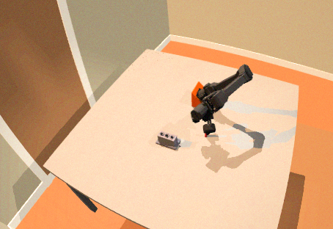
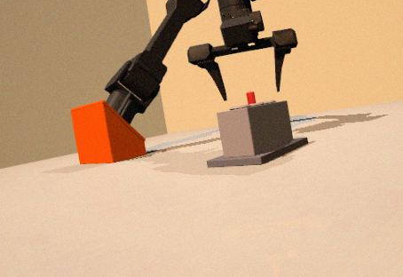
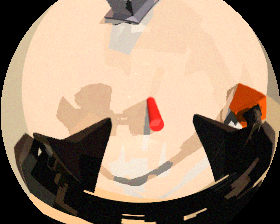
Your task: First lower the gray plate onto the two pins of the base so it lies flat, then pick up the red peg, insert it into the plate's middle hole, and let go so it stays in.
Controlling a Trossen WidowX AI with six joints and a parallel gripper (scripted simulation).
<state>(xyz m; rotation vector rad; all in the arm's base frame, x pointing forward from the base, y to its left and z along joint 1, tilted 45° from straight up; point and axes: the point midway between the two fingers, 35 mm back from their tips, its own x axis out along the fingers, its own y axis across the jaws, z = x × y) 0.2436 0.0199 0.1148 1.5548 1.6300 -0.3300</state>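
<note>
The red peg is 30 mm below my gripper tip. Also, from my gripper tip: gray base (190 mm to the right, 90 mm ahead, 60 mm below); gray plate (190 mm to the right, 90 mm ahead, 30 mm below).
</note>
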